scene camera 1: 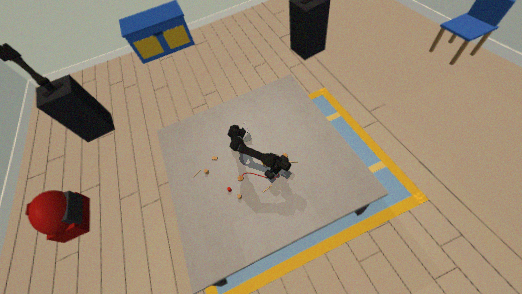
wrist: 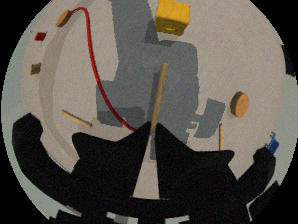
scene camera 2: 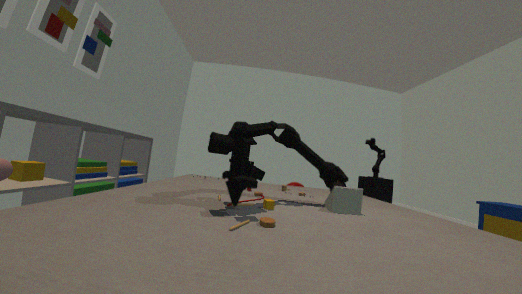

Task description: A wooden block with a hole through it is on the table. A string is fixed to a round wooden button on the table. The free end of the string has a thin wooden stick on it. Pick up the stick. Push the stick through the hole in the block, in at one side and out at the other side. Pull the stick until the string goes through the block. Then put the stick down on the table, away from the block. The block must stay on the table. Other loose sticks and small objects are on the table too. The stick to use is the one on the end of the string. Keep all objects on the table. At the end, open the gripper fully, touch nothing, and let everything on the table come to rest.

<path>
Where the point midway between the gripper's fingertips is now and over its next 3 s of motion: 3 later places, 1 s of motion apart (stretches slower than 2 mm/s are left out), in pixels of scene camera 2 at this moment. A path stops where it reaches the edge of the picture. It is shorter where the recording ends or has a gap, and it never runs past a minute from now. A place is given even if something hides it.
My gripper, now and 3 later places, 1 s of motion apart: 234, 205; 245, 205; 254, 204; 262, 194
</path>
